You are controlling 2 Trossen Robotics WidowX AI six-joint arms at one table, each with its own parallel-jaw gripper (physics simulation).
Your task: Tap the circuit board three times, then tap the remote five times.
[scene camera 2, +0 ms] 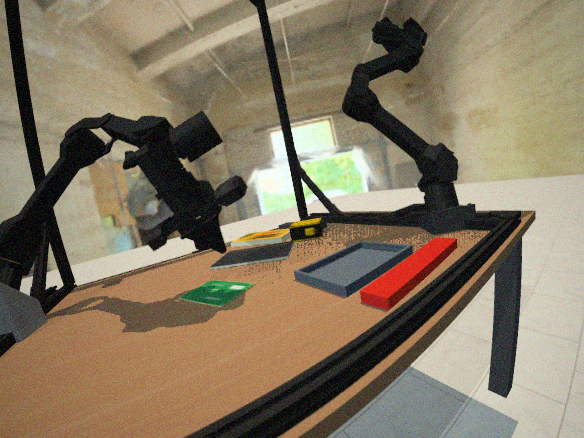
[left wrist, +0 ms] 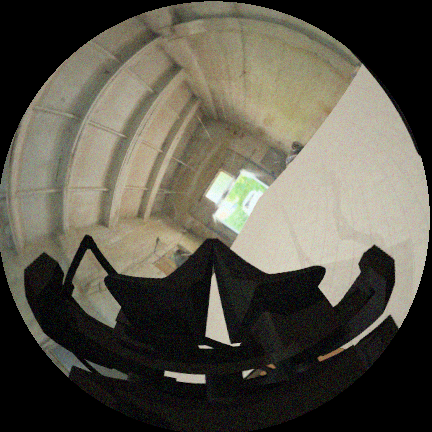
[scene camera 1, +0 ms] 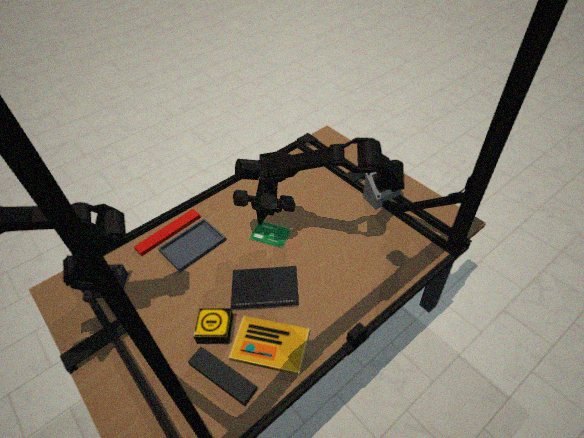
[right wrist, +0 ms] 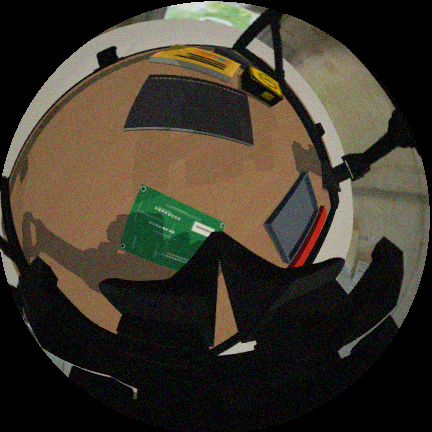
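Observation:
The green circuit board (scene camera 1: 274, 236) (scene camera 2: 216, 293) (right wrist: 162, 220) lies flat on the table. My right gripper (scene camera 1: 260, 221) (scene camera 2: 220, 250) (right wrist: 216, 236) is shut and empty. It points down above the board, with a gap showing in scene camera 2, and covers one corner of the board in the right wrist view. A long dark grey bar, seemingly the remote (scene camera 1: 223, 376), lies flat near the bottom of scene camera 1, beside the yellow booklet. My left gripper (scene camera 2: 401, 36) (left wrist: 211, 242) is shut and empty, raised high above the table and far from both things.
A black notebook (scene camera 1: 265, 287) (right wrist: 192, 107) lies between the board and the yellow booklet (scene camera 1: 270, 345). A yellow tape measure (scene camera 1: 212, 322) stands beside the booklet. A blue-grey tray (scene camera 1: 192, 245) (scene camera 2: 353, 267) and a red bar (scene camera 1: 167, 231) (scene camera 2: 410, 272) lie side by side.

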